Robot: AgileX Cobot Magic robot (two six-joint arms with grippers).
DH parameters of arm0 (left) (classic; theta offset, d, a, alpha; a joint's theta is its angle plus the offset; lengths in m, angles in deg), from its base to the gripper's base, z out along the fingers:
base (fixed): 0 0 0 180
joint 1: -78.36 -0.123 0 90
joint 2: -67.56 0 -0.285 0
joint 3: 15.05 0 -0.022 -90
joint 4: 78.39 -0.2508 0 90
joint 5: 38.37 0 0.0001 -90
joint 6: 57.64 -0.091 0 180
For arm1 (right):
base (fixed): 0 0 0 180
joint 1: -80.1 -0.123 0 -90
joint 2: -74.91 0 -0.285 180
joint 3: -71.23 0 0.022 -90
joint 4: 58.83 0.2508 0 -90
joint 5: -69.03 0 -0.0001 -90
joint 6: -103.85 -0.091 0 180
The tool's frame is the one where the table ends.
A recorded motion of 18 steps. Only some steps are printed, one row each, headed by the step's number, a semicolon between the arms.
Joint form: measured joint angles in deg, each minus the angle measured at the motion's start. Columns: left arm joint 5, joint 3, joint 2, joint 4, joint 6, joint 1; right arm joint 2, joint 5, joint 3, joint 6, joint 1, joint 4.
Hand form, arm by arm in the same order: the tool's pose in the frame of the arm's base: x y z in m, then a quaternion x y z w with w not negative. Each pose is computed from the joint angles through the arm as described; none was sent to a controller.
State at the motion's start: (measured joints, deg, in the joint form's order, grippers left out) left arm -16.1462 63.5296 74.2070 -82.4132 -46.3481 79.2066; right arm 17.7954 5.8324 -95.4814 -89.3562 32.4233 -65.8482
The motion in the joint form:
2: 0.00 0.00 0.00 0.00 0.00 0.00; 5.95 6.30 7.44 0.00 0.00 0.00
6: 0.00 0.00 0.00 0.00 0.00 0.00; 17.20 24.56 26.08 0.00 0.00 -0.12
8: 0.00 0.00 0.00 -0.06 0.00 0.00; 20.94 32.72 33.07 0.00 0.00 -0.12
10: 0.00 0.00 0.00 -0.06 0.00 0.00; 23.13 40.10 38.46 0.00 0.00 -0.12
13: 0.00 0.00 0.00 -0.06 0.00 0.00; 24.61 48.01 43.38 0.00 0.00 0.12
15: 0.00 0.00 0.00 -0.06 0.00 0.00; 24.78 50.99 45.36 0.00 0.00 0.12
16: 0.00 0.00 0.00 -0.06 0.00 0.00; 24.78 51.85 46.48 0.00 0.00 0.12
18: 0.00 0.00 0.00 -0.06 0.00 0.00; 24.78 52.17 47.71 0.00 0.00 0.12
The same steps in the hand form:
2: 0.0518 0.0017 0.1715 -0.05507 0.80402 -0.03276 0.59114; 0.0901 0.0850 0.3873 -0.27433 0.85732 0.16623 0.40263
6: 0.0518 0.0017 0.1715 -0.05507 0.80402 -0.03276 0.59114; 0.0753 0.0721 0.3319 -0.27403 0.81034 0.21041 0.47326
8: 0.0518 0.0017 0.1715 -0.05480 0.80403 -0.03231 0.59118; 0.0712 0.0696 0.3103 -0.27270 0.78685 0.23083 0.50320
10: 0.0518 0.0017 0.1715 -0.05480 0.80403 -0.03231 0.59118; 0.0694 0.0696 0.2937 -0.27140 0.76564 0.24840 0.52766
13: 0.0518 0.0017 0.1715 -0.05480 0.80403 -0.03231 0.59118; 0.0683 0.0707 0.2793 -0.26821 0.74238 0.26868 0.55204
15: 0.0518 0.0017 0.1715 -0.05480 0.80403 -0.03231 0.59118; 0.0683 0.0716 0.2724 -0.26823 0.73579 0.27408 0.55816
16: 0.0518 0.0017 0.1715 -0.05480 0.80403 -0.03231 0.59118; 0.0683 0.0718 0.2671 -0.26941 0.73689 0.27376 0.55629
18: 0.0518 0.0017 0.1715 -0.05480 0.80403 -0.03231 0.59118; 0.0682 0.0718 0.2603 -0.27145 0.74138 0.27105 0.55064

